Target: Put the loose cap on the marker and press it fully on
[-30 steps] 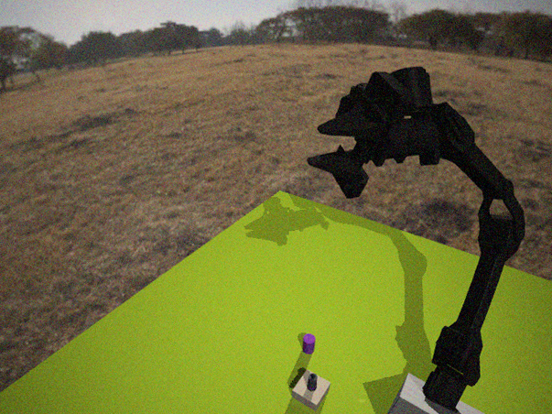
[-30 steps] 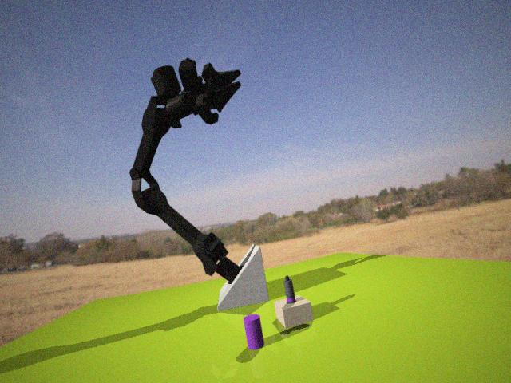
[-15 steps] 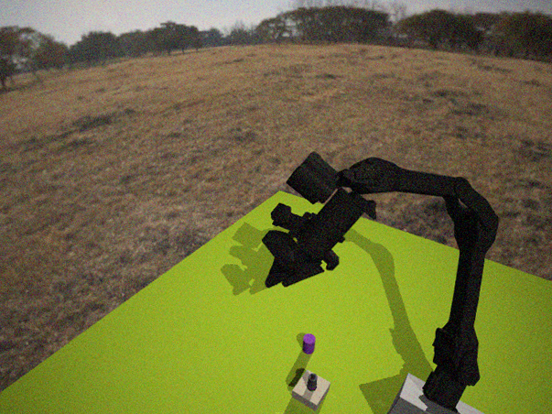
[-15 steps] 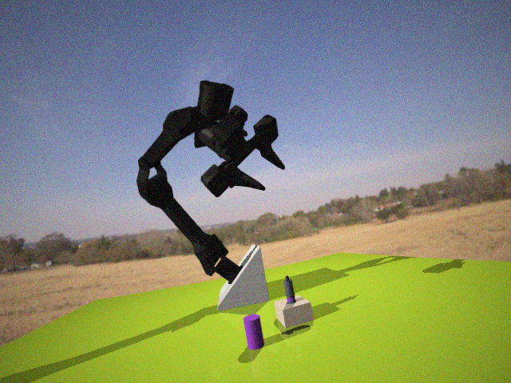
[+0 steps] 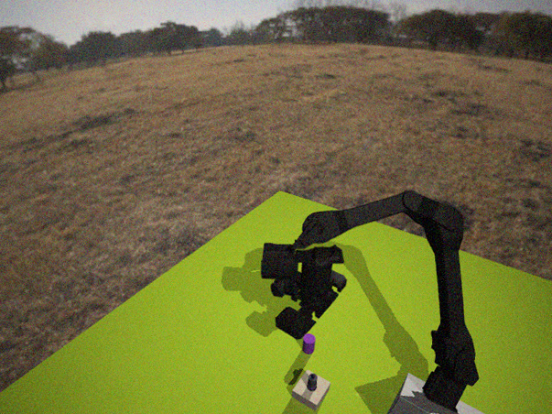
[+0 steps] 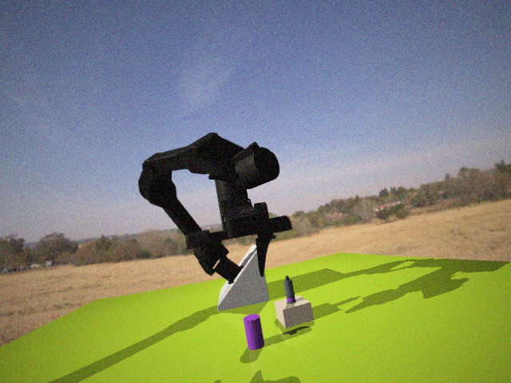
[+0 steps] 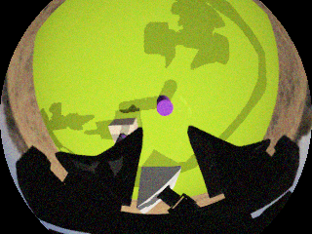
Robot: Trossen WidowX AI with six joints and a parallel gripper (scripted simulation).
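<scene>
Now: gripper tip 10 mm to the left of the purple marker cap and 90 mm above it. Also, from my gripper tip: beige holder block (50 mm behind, 100 mm to the left, 100 mm below).
</scene>
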